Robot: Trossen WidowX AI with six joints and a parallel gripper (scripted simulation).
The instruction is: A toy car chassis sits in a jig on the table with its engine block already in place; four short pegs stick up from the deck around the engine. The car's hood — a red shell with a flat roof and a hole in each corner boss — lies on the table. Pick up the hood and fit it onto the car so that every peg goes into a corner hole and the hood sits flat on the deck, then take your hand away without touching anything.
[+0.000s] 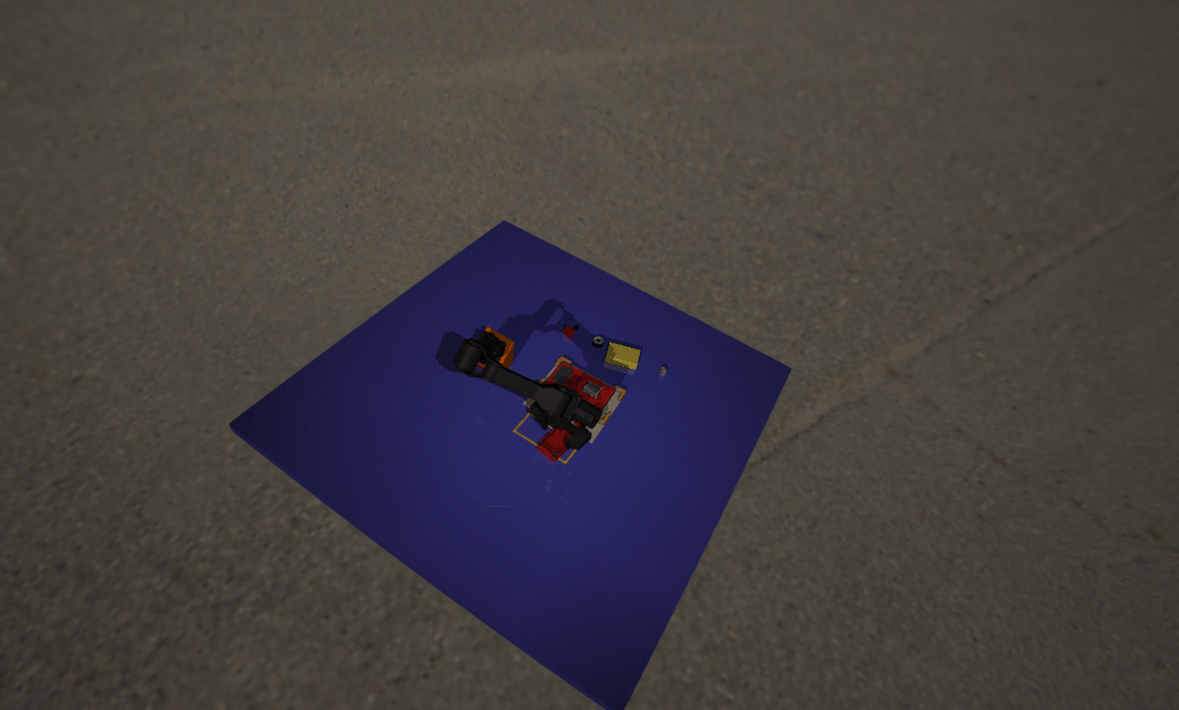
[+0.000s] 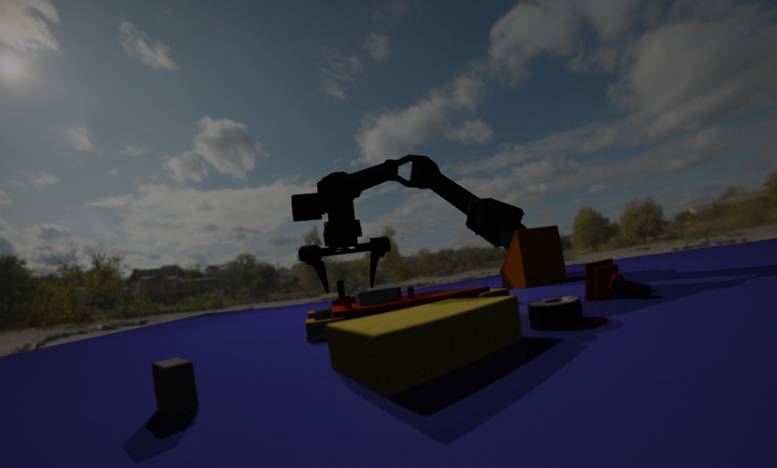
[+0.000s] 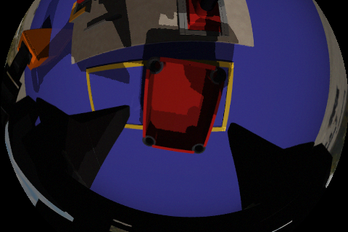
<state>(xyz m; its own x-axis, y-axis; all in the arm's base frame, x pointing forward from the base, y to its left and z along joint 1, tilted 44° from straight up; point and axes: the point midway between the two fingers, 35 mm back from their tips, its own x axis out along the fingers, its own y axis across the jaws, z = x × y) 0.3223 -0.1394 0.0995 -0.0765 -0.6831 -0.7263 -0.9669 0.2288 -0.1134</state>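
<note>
My gripper tip is now 3 cm above the red hood. Round my gripper tip: beige jig: 2 cm behind, 20 cm to the left, 3 cm below; then grey engine block: 1 cm ahead, 23 cm to the left, 2 cm below; then yellow block: 3 cm ahead, 43 cm to the left, 2 cm below.
</note>
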